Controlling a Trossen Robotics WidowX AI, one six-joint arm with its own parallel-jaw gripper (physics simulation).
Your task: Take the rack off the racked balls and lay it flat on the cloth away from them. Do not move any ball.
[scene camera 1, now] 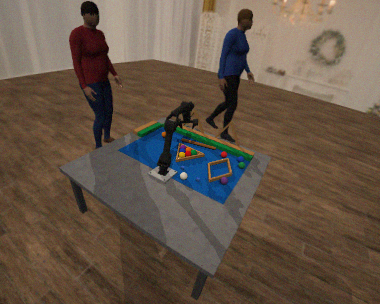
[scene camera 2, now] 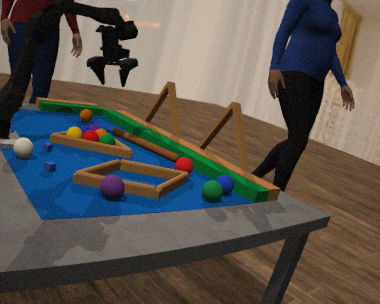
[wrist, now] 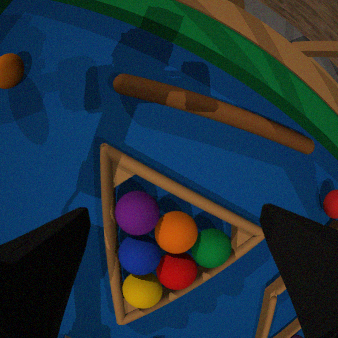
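Seen in the pictures: gripper, fingertip midpoint: (scene camera 1: 187, 129) (scene camera 2: 113, 85) (wrist: 176, 216); arm's base, link origin: (scene camera 1: 163, 172).
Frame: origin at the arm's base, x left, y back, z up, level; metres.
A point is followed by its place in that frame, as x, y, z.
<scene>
The wooden triangular rack (scene camera 1: 190, 158) @(-0.114, -0.281, -0.004) (scene camera 2: 95, 145) @(-0.127, -0.297, 0.006) (wrist: 107, 210) @(0.032, -0.368, 0.016) lies flat on the blue cloth (scene camera 1: 142, 146) @(0.342, -0.250, -0.014) (scene camera 2: 60, 187) @(-0.364, -0.028, -0.014) (wrist: 50, 165) @(0.133, -0.397, -0.014). Inside it are several balls: purple (wrist: 137, 213) @(-0.003, -0.381, 0.041), orange (wrist: 176, 232) @(-0.054, -0.370, 0.040), green (wrist: 211, 248) @(-0.105, -0.358, 0.039), blue (wrist: 139, 255) @(-0.019, -0.330, 0.040), red (wrist: 177, 272) @(-0.071, -0.318, 0.040) and yellow (wrist: 142, 290) @(-0.036, -0.280, 0.038). My gripper (scene camera 1: 190, 126) @(-0.011, -0.414, 0.190) (scene camera 2: 113, 85) @(-0.011, -0.414, 0.190) (wrist: 176, 216) @(-0.011, -0.414, 0.190) is open and empty, high above the cloth. In the wrist view its fingers show on either side of the rack, the right fingertip beside the rack's right corner in the picture.
A square wooden frame (scene camera 1: 208, 172) @(-0.309, -0.164, 0.004) (scene camera 2: 137, 189) @(-0.449, -0.195, 0.001) lies beside a purple ball (scene camera 2: 112, 187) @(-0.466, -0.098, 0.023). A brown stick (scene camera 2: 145, 144) @(-0.122, -0.529, 0.005) (wrist: 215, 110) @(-0.067, -0.535, 0.013) lies between rack and green cushion (scene camera 2: 200, 165) @(-0.356, -0.565, 0.008). Loose balls are red (scene camera 2: 184, 165) @(-0.380, -0.447, 0.024), green (scene camera 2: 212, 191) @(-0.554, -0.360, 0.021), blue (scene camera 2: 224, 184) @(-0.533, -0.447, 0.023), white (scene camera 2: 23, 148) @(-0.183, -0.009, 0.021) and orange (scene camera 2: 86, 115) @(0.231, -0.498, 0.020).
</scene>
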